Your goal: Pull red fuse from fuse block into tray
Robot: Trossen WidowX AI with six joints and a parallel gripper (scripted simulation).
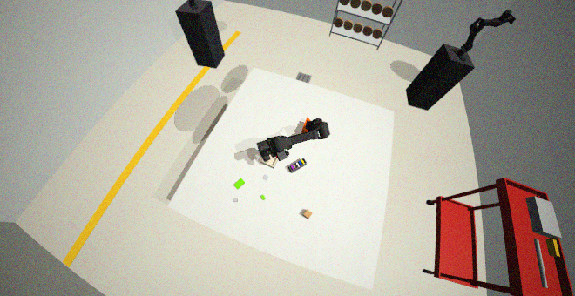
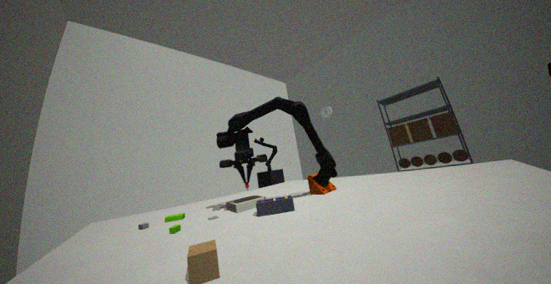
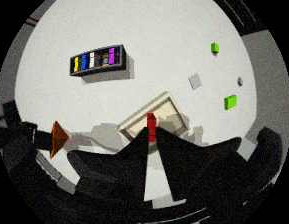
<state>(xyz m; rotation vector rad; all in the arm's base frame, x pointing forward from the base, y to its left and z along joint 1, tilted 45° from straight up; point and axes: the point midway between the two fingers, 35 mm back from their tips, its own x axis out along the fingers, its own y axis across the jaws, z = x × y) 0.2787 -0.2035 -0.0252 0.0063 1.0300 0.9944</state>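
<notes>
The shallow beige tray is 90 mm below my gripper tip, 40 mm to the right of it and 20 mm behind it. From my gripper tip the other things lie so: red fuse 10 mm below.
</notes>
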